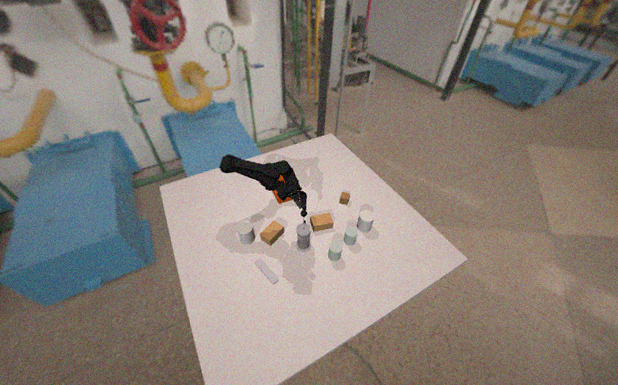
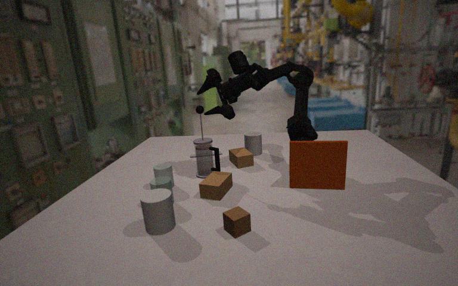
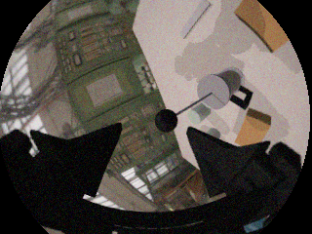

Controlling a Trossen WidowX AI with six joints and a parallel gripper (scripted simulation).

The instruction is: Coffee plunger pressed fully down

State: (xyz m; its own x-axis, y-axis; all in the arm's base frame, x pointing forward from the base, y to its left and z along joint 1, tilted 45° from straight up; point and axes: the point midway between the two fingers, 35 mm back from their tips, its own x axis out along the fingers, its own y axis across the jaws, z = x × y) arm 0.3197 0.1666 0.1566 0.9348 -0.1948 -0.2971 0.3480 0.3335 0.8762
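The coffee press lies 1 cm behind my gripper tip, 1 cm to the left of it and 15 cm below it.
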